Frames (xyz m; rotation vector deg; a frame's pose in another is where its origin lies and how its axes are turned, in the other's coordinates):
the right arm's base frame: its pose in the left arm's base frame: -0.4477 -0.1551 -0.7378 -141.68 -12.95 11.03
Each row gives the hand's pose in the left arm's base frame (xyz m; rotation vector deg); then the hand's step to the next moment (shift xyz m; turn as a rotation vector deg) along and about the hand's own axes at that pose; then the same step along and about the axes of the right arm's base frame.
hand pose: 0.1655 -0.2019 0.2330 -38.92 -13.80 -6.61
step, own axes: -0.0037 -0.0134 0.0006 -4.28 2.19 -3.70
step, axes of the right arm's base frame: -0.0087 0.0023 -0.0106 -2.66 3.27 4.36
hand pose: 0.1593 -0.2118 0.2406 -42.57 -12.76 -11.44
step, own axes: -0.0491 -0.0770 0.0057 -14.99 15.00 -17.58
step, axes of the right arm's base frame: -0.0789 0.0037 -0.0462 -5.79 15.03 22.34
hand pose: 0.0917 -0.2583 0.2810 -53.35 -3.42 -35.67
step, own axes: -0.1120 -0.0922 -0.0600 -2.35 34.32 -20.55
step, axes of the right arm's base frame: -0.1561 0.0103 0.0131 14.66 24.60 28.03
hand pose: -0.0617 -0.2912 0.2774 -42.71 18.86 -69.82
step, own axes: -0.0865 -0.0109 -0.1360 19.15 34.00 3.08
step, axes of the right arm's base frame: -0.1003 0.0250 0.1241 31.12 23.74 0.66
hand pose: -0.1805 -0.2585 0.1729 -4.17 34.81 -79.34
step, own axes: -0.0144 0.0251 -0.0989 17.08 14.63 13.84
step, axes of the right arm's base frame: -0.0042 0.0142 0.1020 16.18 15.70 -13.75
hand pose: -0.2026 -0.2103 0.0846 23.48 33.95 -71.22
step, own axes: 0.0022 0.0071 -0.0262 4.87 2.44 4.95
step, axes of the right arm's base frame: 0.0072 0.0014 0.0262 2.89 4.64 -4.93
